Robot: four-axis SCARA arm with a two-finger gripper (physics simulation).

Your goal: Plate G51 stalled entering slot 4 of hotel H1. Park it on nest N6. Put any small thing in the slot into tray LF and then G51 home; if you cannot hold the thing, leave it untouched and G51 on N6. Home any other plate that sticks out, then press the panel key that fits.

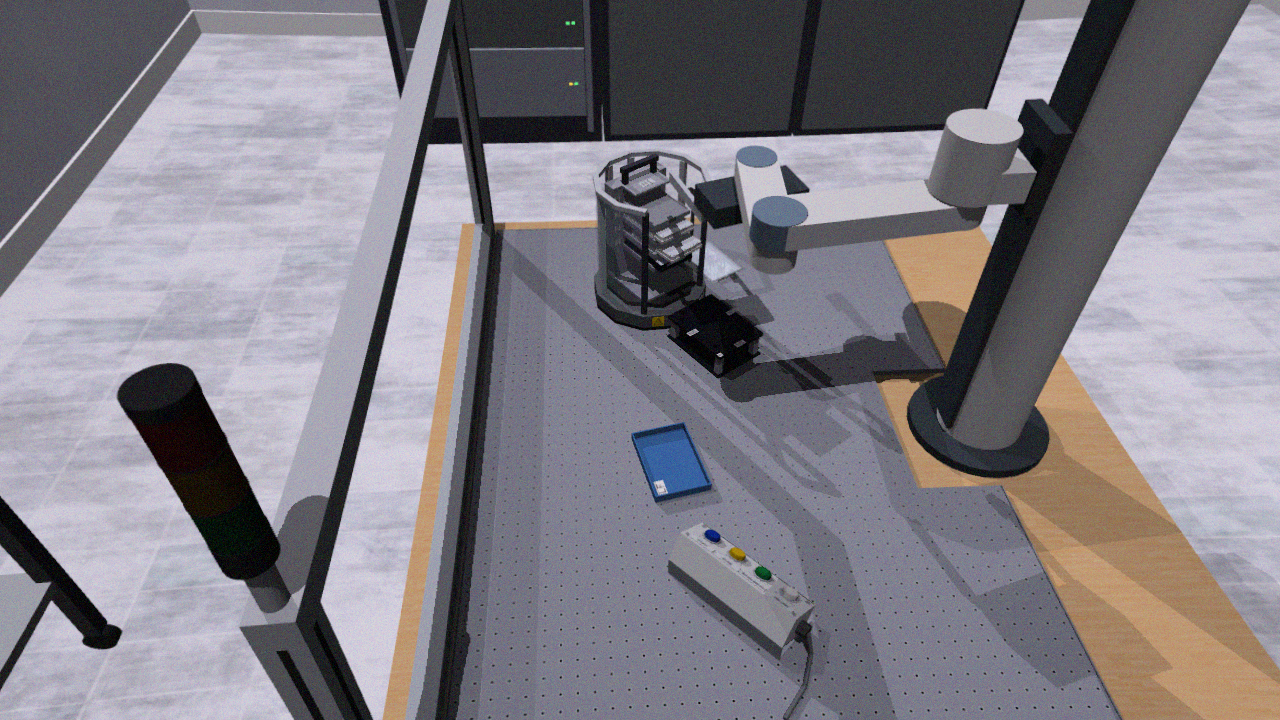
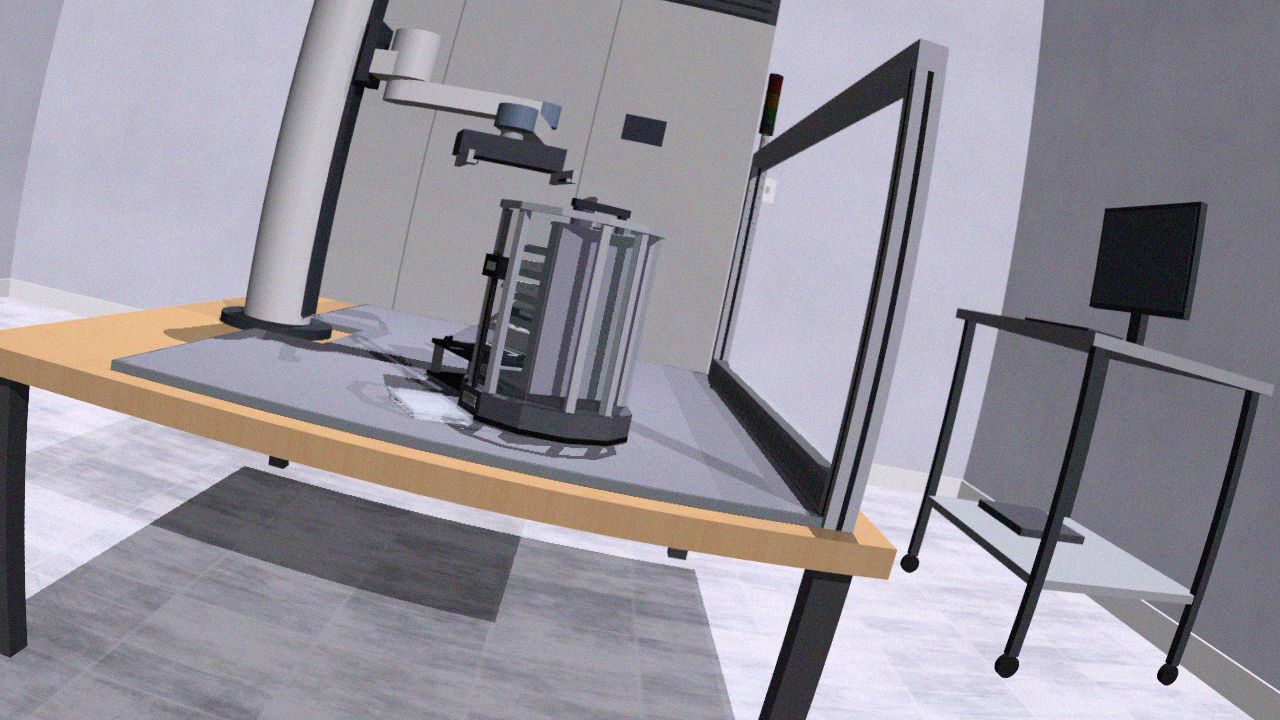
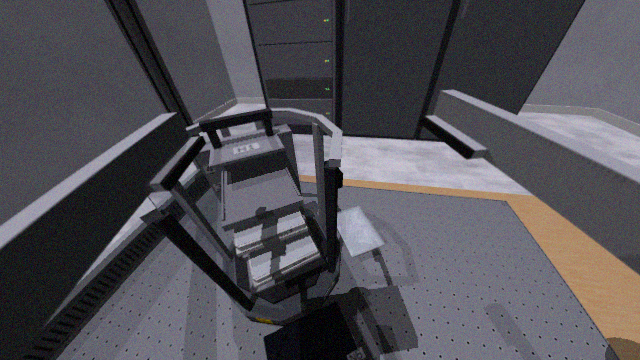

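Seen in the pictures: gripper, between the fingertips: (image 1: 711, 167) (image 2: 523, 165) (image 3: 315, 115); arm's base, origin of its link: (image 1: 974, 426) (image 2: 275, 327).
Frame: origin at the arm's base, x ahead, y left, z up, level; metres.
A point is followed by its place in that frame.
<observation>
Hotel H1 (image 1: 623, 304) {z 0.064, x 0.663, y -0.332 m} (image 2: 546, 420) {z 0.038, x 0.610, y -0.549 m} (image 3: 330, 215) {z 0.228, x 0.488, y -0.400 m} is a round open-fronted rack with a black handle. Two pale plates, an upper one (image 1: 673, 229) {z 0.235, x 0.559, y -0.360 m} (image 3: 270, 231) {z 0.234, x 0.553, y -0.361 m} and a lower one (image 1: 682, 248) {z 0.200, x 0.540, y -0.342 m} (image 3: 285, 261) {z 0.200, x 0.535, y -0.344 m}, show at its lower front. A grey flat surface (image 3: 262, 195) {z 0.256, x 0.574, y -0.396 m} lies above them; I cannot tell whether it is a plate. G51 and any small thing in slot 4 cannot be made out. My gripper (image 1: 759, 189) (image 2: 514, 167) {z 0.373, x 0.491, y -0.361 m} (image 3: 315, 115) {z 0.373, x 0.491, y -0.361 m} is open and empty, above hotel height and to one side. Nest N6 (image 1: 716, 333) {z 0.073, x 0.477, y -0.218 m} (image 3: 307, 334) {z 0.073, x 0.508, y -0.296 m} is black, in front of the hotel. Tray LF (image 1: 671, 461) {z 0.015, x 0.595, y 0.068 m} is blue.
A key panel (image 1: 733, 592) {z 0.072, x 0.531, y 0.376 m} has blue, yellow, green and pale keys, and a cable. A translucent flat sheet (image 1: 718, 262) {z 0.025, x 0.428, y -0.521 m} (image 2: 429, 404) {z 0.026, x 0.451, y -0.548 m} (image 3: 360, 231) {z 0.026, x 0.434, y -0.522 m} lies beside the hotel. The arm's column (image 1: 1047, 295) {z 0.384, x 0.026, y 0.071 m} (image 2: 290, 179) {z 0.301, x 0.000, y -0.075 m} and a framed glass guard (image 1: 375, 295) {z 0.620, x 0.970, y 0.307 m} (image 2: 872, 295) {z 0.286, x 0.965, y -0.672 m} flank the board.
</observation>
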